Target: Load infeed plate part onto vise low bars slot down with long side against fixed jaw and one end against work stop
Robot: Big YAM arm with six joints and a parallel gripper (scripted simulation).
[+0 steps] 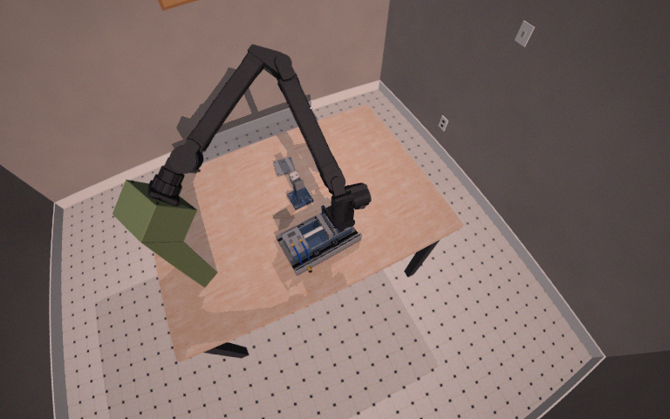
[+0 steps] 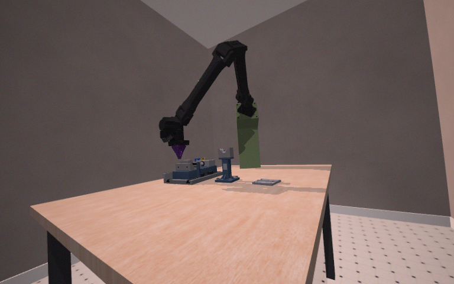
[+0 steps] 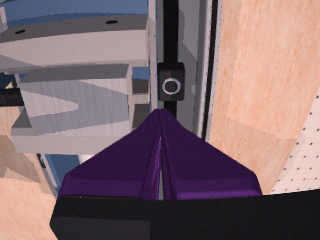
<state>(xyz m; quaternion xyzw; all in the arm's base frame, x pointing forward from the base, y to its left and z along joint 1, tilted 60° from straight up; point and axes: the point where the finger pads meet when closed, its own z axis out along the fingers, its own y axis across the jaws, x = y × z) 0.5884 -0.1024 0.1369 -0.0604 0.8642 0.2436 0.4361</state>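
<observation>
The part is 20 mm behind my hand, 40 mm to the left of it and 40 mm below it. Round my hand: fixed jaw 60 mm to the left, 50 mm below; work stop rod 50 mm behind, 90 mm to the left, 40 mm below; moving jaw 60 mm behind, 30 mm to the left, 50 mm below.
</observation>
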